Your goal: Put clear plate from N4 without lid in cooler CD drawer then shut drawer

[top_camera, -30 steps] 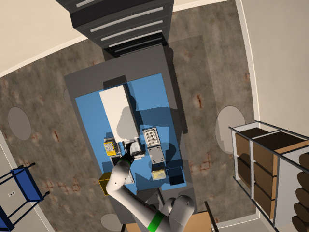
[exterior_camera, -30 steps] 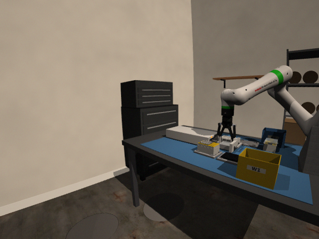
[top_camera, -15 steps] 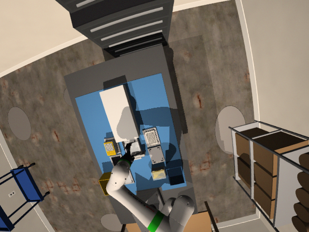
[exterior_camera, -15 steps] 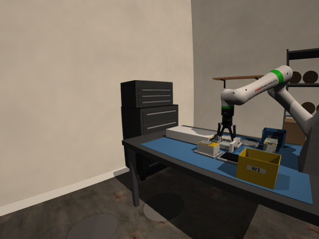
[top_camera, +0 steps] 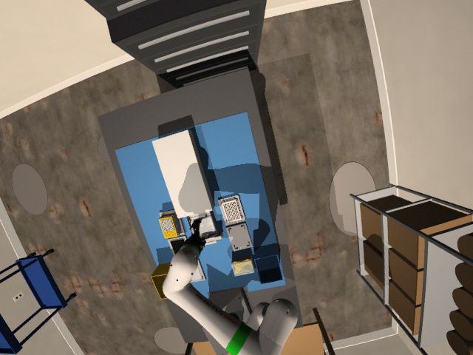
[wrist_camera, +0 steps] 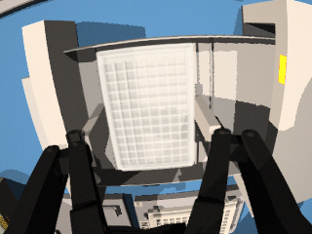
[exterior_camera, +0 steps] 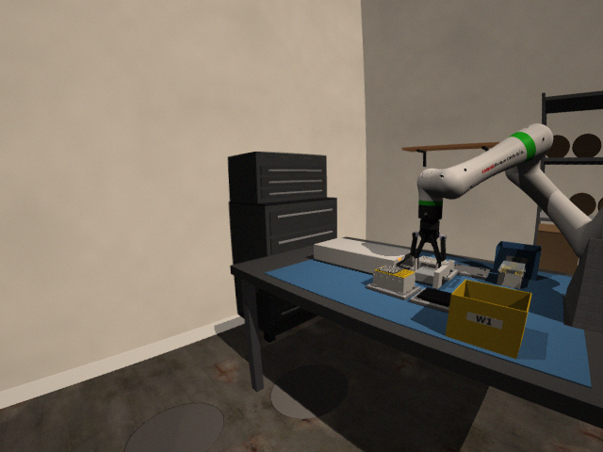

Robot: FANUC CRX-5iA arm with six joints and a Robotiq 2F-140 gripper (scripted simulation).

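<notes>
My gripper is now 20 mm above the clear plate. From my hand the other things lie so: white well plate (190 mm to the right, 30 mm ahead, 20 mm below); yellow tip box (170 mm to the left, 60 mm ahead, 10 mm above); drawer (30 mm ahead, 20 mm below).
</notes>
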